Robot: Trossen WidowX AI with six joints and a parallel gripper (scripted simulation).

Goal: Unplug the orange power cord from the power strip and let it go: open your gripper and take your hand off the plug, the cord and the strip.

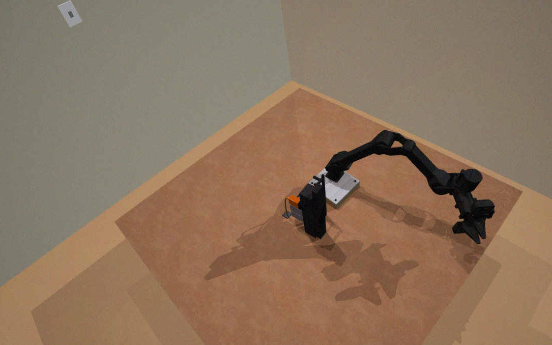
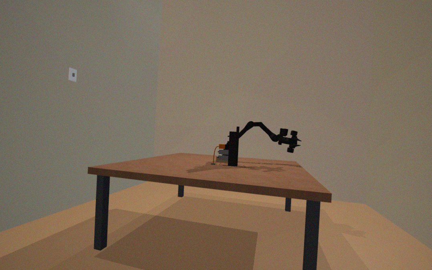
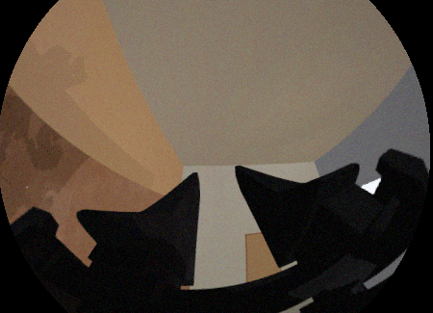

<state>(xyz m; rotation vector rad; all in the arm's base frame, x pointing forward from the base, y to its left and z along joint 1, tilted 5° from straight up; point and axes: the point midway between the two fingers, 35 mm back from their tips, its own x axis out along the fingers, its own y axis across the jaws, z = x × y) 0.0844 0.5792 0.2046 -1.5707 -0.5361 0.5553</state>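
Right now the orange plug is 150 mm ahead of my gripper tip, 610 mm to the right of it and 50 mm below it.
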